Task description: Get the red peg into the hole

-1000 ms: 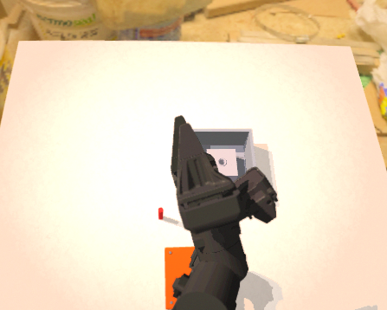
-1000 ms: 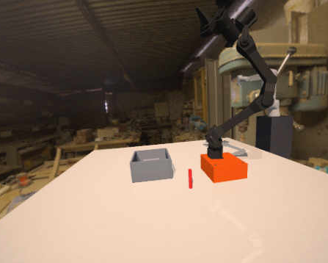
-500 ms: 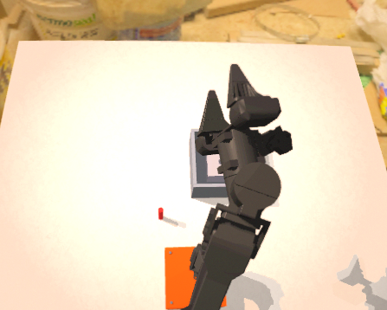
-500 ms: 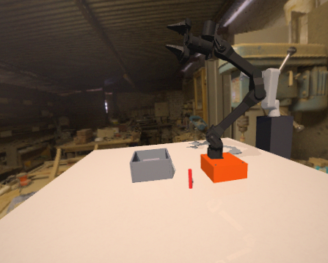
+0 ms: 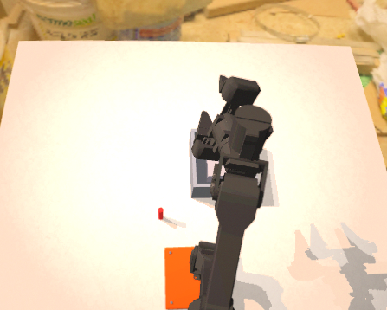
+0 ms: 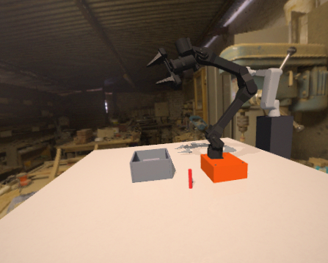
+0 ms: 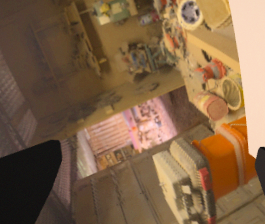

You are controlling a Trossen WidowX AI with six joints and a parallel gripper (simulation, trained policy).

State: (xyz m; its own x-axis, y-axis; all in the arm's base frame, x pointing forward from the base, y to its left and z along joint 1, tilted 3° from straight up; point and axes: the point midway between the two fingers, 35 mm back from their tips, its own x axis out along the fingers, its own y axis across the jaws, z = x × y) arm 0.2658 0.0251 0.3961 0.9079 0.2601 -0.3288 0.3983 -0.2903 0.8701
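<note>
The red peg lies 13 cm behind my gripper tip, 9 cm to the left of it and 43 cm below it. The rest, counted from my gripper tip: grey box 4 cm ahead, 8 cm to the right, 44 cm below.
</note>
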